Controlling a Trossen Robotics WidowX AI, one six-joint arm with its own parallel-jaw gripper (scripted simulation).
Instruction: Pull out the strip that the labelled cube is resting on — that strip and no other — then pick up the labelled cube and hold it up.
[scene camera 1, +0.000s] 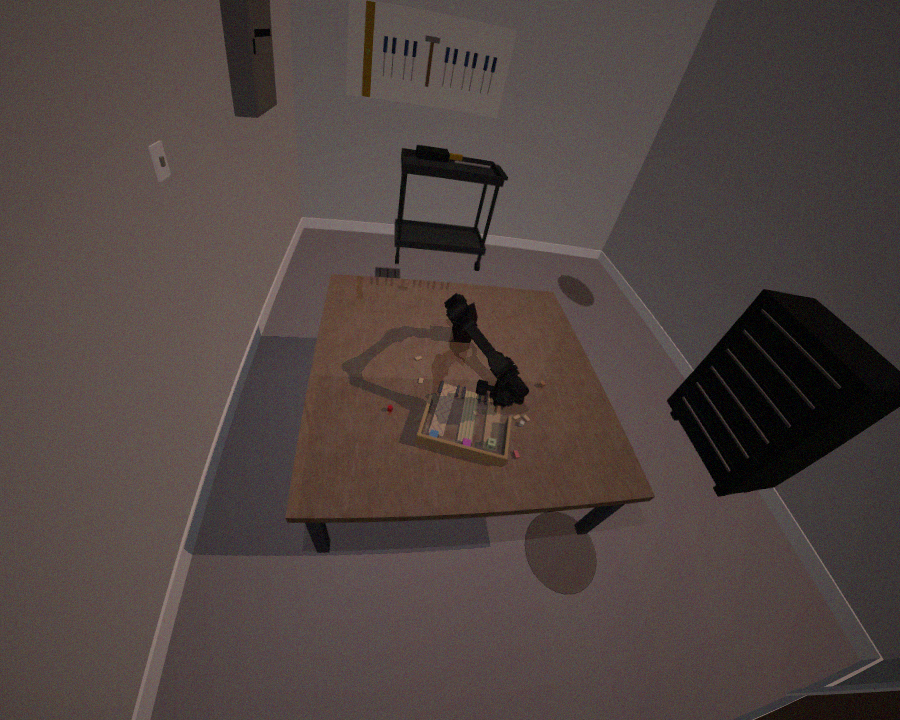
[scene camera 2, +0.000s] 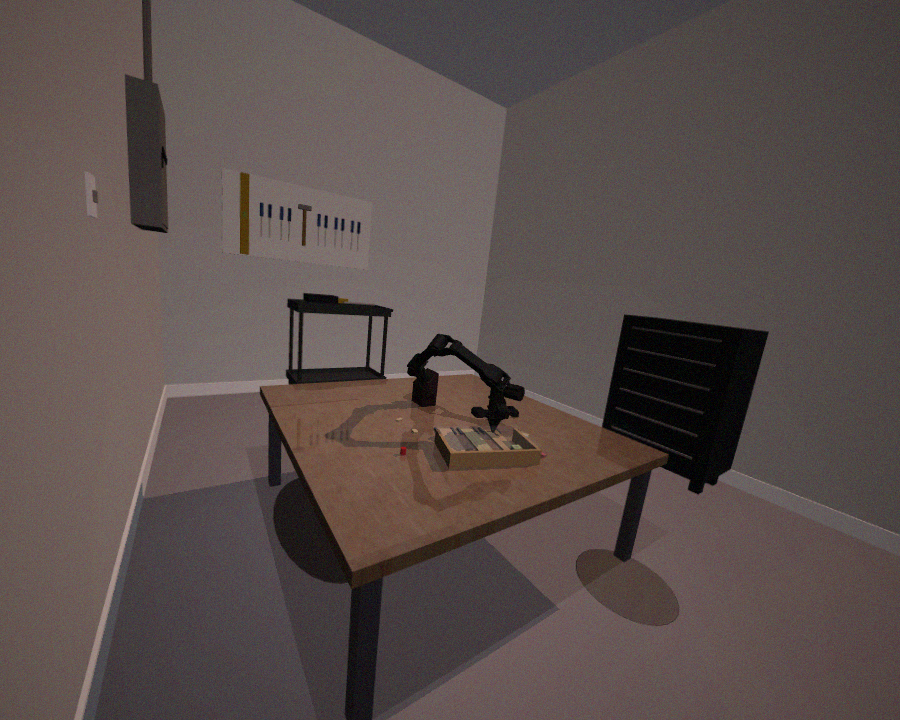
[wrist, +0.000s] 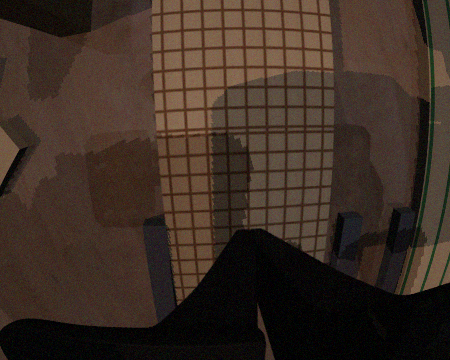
Path:
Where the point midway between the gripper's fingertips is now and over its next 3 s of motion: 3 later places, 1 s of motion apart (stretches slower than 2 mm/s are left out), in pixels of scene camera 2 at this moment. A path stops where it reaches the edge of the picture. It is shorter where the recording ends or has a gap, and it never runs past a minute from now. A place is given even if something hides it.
My gripper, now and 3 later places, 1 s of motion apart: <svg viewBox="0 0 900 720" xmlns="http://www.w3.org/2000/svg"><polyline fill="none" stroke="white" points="492,432 488,427 484,423 481,420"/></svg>

